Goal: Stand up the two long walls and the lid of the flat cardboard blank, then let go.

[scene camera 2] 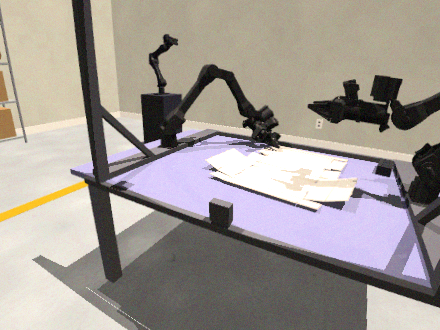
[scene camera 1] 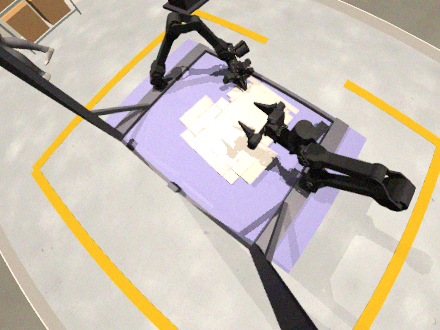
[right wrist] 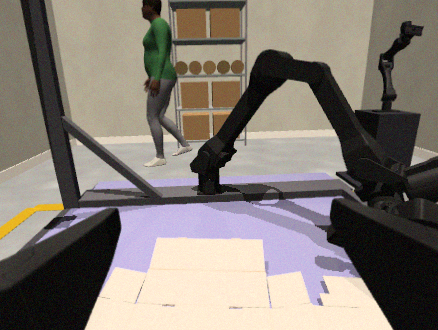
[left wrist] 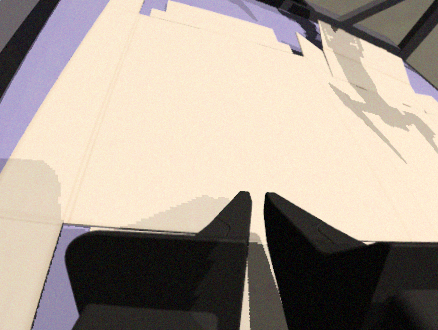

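Where they show: left gripper, fingertip midpoint: (scene camera 2: 278,147) (scene camera 1: 246,90) (left wrist: 256,201); right gripper, fingertip midpoint: (scene camera 2: 310,104) (scene camera 1: 246,111) (right wrist: 227,213); left arm's base at its link origin: (scene camera 2: 168,146) (scene camera 1: 160,86) (right wrist: 209,190); right arm's base at its link origin: (scene camera 2: 421,199) (scene camera 1: 306,183).
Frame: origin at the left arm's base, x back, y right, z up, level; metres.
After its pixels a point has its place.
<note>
The cream cardboard blank (scene camera 1: 215,132) {z -0.018, x -0.431, y 0.042 m} (scene camera 2: 270,172) {z -0.018, x -0.459, y 0.003 m} (left wrist: 200,125) {z -0.014, x -0.484, y -0.250 m} (right wrist: 210,287) {z -0.012, x -0.344, y 0.007 m} lies spread out on the purple table, mostly flat. In scene camera 2 a flap (scene camera 2: 332,191) {z -0.004, x -0.673, y 0.077 m} at its right end and a panel (scene camera 2: 230,161) {z -0.004, x -0.306, y 0.014 m} at its left end tilt slightly up. No long wall or lid stands upright. My left gripper (scene camera 1: 244,87) {z 0.004, x -0.417, y -0.240 m} (scene camera 2: 275,145) {z 0.004, x -0.417, y -0.240 m} (left wrist: 256,201) {z 0.004, x -0.417, y -0.240 m} is nearly closed at the blank's far edge, low over a crease; no cardboard shows pinched between its tips. The fingers hide part of the edge flap. My right gripper (scene camera 1: 248,113) {z 0.229, x -0.560, y -0.003 m} (scene camera 2: 309,106) {z 0.229, x -0.560, y -0.003 m} (right wrist: 227,213) {z 0.229, x -0.560, y -0.003 m} is open and empty, raised above the blank.
A dark frame edges the purple table (scene camera 1: 170,150) {z -0.019, x -0.307, y 0.249 m} (scene camera 2: 160,185) {z -0.019, x -0.205, y 0.288 m}, with upright posts (scene camera 2: 90,90) {z 0.257, x -0.040, y 0.368 m} (right wrist: 52,105) {z 0.243, x -0.040, y 0.354 m} at its corners. A small dark block (scene camera 2: 221,212) {z 0.019, x -0.465, y 0.380 m} is on the near edge. A person (right wrist: 159,75) and a shelf rack (right wrist: 209,41) are beyond the table.
</note>
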